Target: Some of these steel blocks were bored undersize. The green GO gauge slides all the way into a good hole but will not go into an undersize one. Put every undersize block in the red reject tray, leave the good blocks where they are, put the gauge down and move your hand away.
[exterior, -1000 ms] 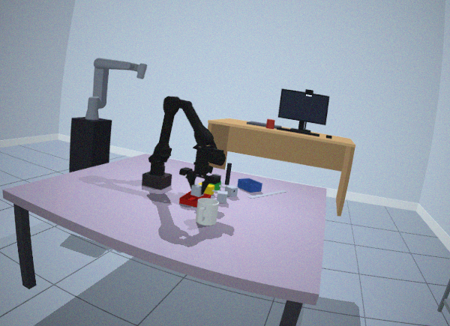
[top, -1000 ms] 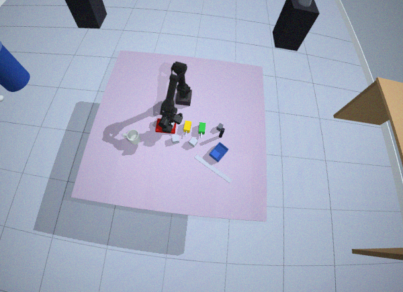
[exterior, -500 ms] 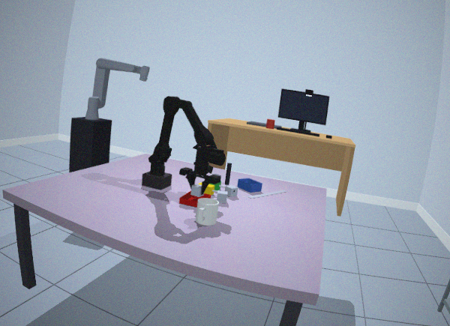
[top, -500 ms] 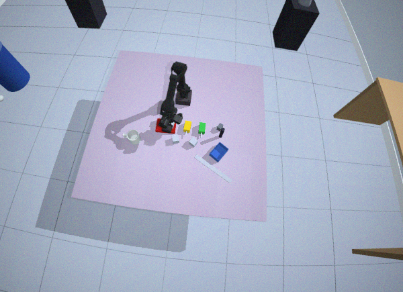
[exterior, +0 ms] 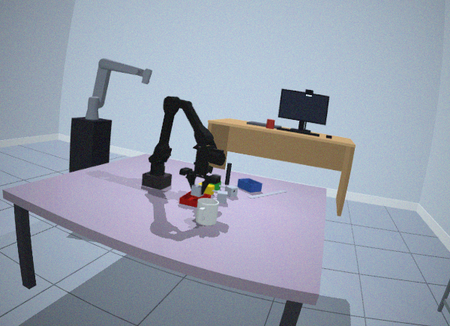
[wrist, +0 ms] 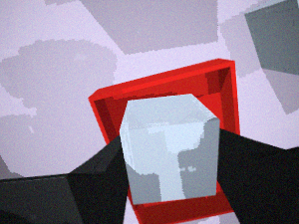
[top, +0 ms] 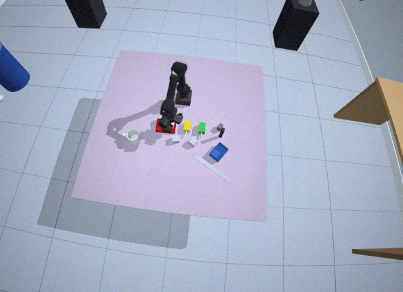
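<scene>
Right now my gripper tip is 1 cm short of the red reject tray, 3 cm to the left of it and 2 cm above it. The rest, counted from my gripper tip: steel block 1 cm above; then yellow gauge 3 cm ahead, 12 cm to the left, 1 cm below; then green GO gauge 3 cm ahead, 23 cm to the left, 1 cm below.
</scene>
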